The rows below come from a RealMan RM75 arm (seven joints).
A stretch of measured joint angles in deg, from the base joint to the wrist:
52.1, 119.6, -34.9, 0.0, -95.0, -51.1, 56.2
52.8, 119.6, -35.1, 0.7, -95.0, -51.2, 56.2
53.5, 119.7, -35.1, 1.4, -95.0, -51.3, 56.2
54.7, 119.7, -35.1, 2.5, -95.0, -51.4, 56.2
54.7, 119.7, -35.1, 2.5, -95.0, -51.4, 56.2
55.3, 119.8, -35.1, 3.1, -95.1, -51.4, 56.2
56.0, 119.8, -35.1, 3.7, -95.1, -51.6, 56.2
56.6, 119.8, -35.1, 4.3, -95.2, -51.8, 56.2
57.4, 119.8, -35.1, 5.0, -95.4, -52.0, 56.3
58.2, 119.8, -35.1, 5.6, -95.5, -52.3, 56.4
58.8, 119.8, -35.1, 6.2, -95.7, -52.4, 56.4
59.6, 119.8, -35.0, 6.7, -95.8, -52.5, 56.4
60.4, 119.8, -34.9, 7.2, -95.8, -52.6, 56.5
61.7, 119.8, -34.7, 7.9, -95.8, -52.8, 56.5
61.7, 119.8, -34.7, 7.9, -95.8, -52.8, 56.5
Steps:
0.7, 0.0, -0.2, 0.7, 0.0, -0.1, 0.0
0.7, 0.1, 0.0, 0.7, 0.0, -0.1, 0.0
1.2, 0.0, 0.0, 1.1, 0.0, -0.1, 0.0
0.0, 0.0, 0.0, 0.0, 0.0, 0.0, 0.0
0.6, 0.1, 0.0, 0.6, -0.1, 0.0, 0.0
0.7, 0.0, 0.0, 0.6, 0.0, -0.2, 0.0
0.6, 0.0, 0.0, 0.6, -0.1, -0.2, 0.0
0.8, 0.0, 0.0, 0.7, -0.2, -0.2, 0.1
0.8, 0.0, 0.0, 0.6, -0.1, -0.3, 0.1
0.6, 0.0, 0.0, 0.6, -0.2, -0.1, 0.0
0.8, 0.0, 0.1, 0.5, -0.1, -0.1, 0.0
0.8, 0.0, 0.1, 0.5, 0.0, -0.1, 0.1
1.3, 0.0, 0.2, 0.7, 0.0, -0.2, 0.0
0.0, 0.0, 0.0, 0.0, 0.0, 0.0, 0.0

